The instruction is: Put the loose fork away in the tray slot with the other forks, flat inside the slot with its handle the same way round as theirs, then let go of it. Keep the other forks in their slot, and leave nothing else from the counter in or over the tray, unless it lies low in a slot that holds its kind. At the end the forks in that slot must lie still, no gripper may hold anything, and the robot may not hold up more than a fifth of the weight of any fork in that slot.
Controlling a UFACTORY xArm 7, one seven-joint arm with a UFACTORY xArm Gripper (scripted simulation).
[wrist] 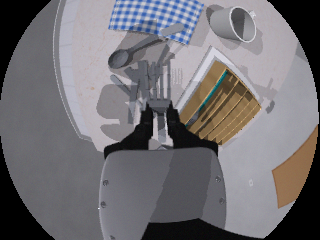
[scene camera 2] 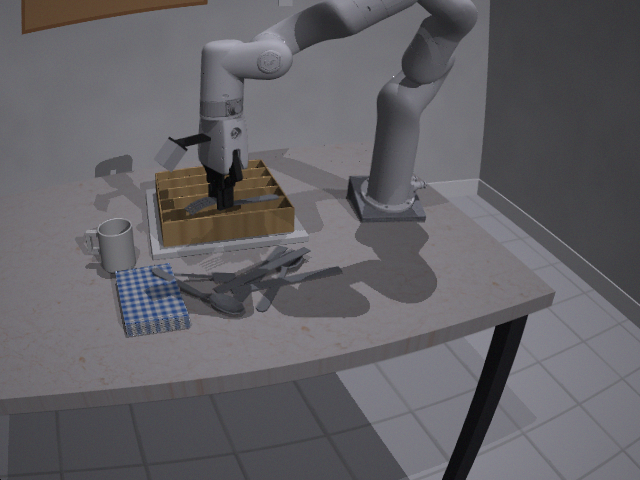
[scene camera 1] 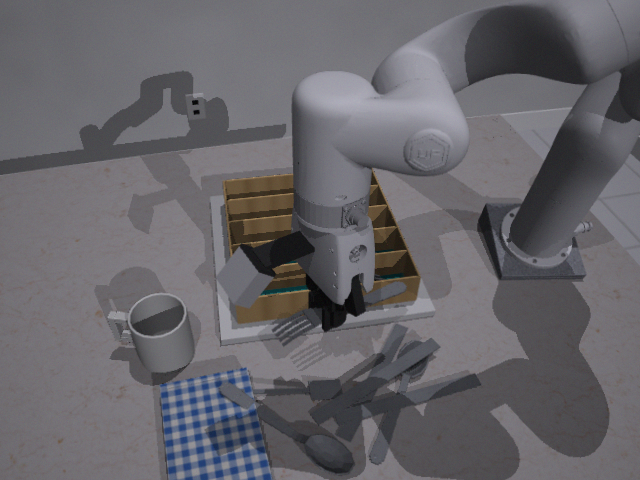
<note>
I see my gripper (scene camera 1: 327,317), a mug (wrist: 244,30) and a tray (scene camera 1: 261,227).
My gripper shows as well in the wrist view (wrist: 159,108) and in scene camera 2 (scene camera 2: 221,205). The tray shows as well in the wrist view (wrist: 220,103) and in scene camera 2 (scene camera 2: 210,224).
</note>
